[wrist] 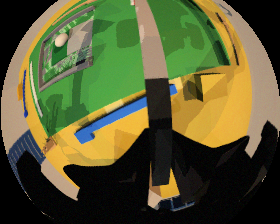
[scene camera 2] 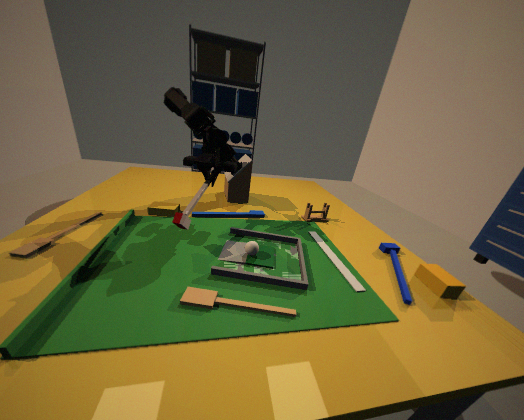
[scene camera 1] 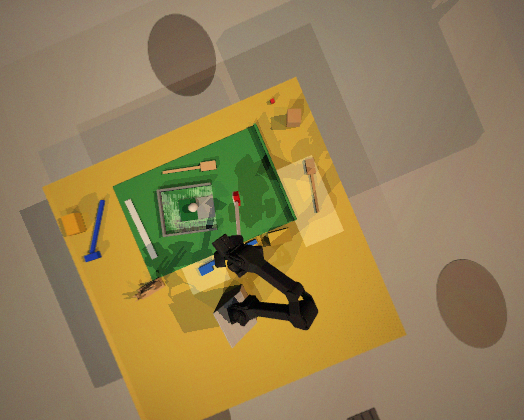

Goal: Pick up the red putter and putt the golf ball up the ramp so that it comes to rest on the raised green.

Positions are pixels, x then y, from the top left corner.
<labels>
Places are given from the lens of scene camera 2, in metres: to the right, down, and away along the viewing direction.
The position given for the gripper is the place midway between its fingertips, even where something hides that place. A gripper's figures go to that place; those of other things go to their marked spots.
gripper (scene camera 2: 210,186): -0.20, -0.09, 0.75
wooden putter (scene camera 2: 196,297): -0.14, 0.19, 0.43
orange block (scene camera 2: 442,284): 0.50, 0.20, 0.54
green mat (scene camera 2: 130,297): -0.28, 0.19, 0.42
The marked spots on the wooden putter and the orange block are 0.65 m apart.
</labels>
